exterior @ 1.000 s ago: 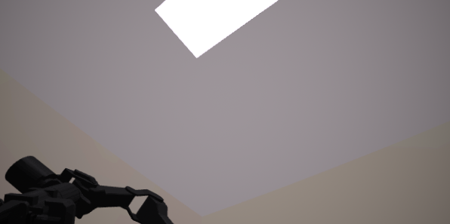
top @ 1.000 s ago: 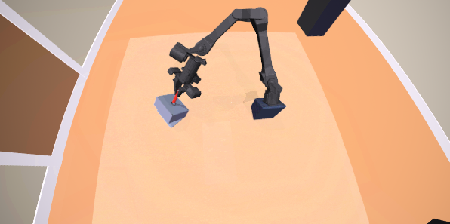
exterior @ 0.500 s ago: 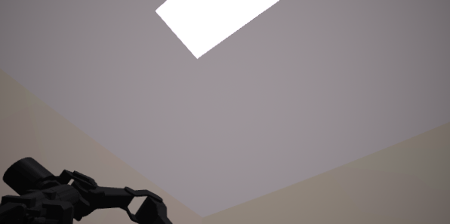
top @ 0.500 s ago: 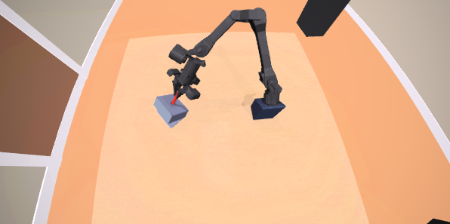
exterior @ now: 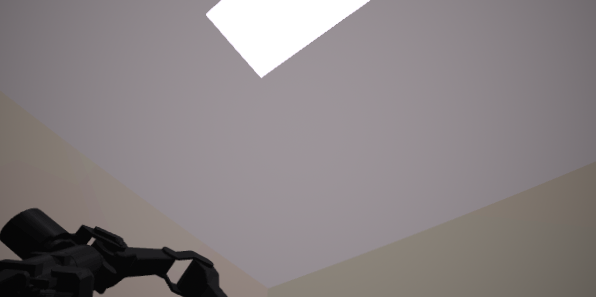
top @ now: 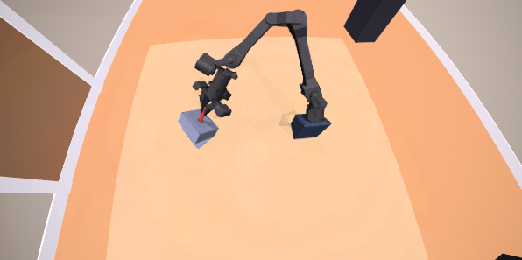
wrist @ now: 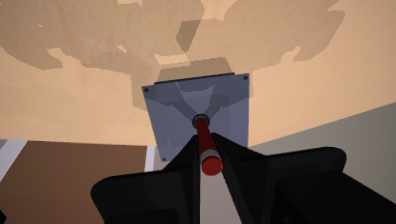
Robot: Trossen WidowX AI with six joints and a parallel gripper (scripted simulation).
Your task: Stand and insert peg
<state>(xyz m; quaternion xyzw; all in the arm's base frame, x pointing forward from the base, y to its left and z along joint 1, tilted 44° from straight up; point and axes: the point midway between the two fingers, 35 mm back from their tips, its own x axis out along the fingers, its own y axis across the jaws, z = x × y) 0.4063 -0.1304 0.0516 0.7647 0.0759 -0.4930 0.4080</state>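
My gripper tip is 50 mm above the grey-blue sloped panel, 30 mm short of it and 20 mm to the right of it. From my gripper tip the other things lie so: red peg 10 mm to the right, 10 mm behind, 10 mm above.
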